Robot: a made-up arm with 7 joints.
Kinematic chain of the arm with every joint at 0, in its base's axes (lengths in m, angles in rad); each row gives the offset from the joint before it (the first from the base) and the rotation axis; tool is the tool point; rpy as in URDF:
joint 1: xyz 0.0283 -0.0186 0.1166 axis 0 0.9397 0.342
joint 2: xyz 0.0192 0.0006 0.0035 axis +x
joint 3: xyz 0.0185 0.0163 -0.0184 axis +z
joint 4: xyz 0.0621 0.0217 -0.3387 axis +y
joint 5: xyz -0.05 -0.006 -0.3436 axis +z
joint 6: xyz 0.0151 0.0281 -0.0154 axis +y
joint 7: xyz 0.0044 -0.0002 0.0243 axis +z
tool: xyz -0.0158 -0.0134 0.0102 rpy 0 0 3.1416
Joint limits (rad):
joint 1: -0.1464..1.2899
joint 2: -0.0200..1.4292
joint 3: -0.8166..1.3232
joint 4: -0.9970..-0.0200
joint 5: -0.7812..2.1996
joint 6: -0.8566..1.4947
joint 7: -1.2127..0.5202
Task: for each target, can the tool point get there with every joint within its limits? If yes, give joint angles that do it. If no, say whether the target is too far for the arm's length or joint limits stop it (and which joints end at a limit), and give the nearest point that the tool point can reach.
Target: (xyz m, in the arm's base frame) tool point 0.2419 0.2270 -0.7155
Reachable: no: too far | nearest point 0.2040 0.1836 -0.5676 | short by 0.159 m
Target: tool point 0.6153 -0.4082 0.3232
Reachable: no: joint limits stop it (at a limit: joint 1, joint 2, joint 4, joint 6, joint 7) | nearest point 0.4256 -0.2231 -0.3590 | short by 0.732 m
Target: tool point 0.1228 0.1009 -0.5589
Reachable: yes | joints 0.3072 0.1601 -0.2811 -0.8314 1.2893 0.8174 -0.9801
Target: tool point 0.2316 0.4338 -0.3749
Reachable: yes | joints 0.0223 0.6037 0.2259 -0.5934 1.4931 0.3369 0.1019
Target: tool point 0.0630 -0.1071 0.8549
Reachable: no: joint limits stop it (at a limit: joint 1, joint 2, joint 3, joint 4, joint 6, joint 7) | nearest point 0.1222 0.5569 0.4213 | short by 0.795 m
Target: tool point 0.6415 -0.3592 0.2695
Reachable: no: joint limits stop it (at a limit: joint 1, joint 2, joint 4, joint 6, joint 7) | nearest point 0.4402 -0.2007 -0.3575 | short by 0.677 m
